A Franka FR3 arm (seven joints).
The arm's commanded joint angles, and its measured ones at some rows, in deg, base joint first. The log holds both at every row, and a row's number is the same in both.
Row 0, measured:
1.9, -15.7, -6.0, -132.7, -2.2, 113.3, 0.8
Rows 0 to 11, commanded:
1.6, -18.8, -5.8, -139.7, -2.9, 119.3, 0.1
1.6, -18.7, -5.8, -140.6, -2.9, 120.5, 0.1
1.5, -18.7, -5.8, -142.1, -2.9, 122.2, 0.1
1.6, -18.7, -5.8, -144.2, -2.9, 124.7, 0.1
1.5, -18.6, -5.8, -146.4, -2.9, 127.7, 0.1
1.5, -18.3, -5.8, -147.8, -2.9, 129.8, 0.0
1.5, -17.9, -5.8, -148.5, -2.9, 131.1, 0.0
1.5, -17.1, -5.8, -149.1, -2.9, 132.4, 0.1
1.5, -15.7, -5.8, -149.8, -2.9, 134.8, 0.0
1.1, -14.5, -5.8, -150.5, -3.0, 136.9, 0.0
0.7, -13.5, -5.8, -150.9, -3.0, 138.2, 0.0
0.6, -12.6, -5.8, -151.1, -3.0, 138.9, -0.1
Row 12, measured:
1.8, -15.1, -6.0, -149.3, -2.2, 134.5, 0.7
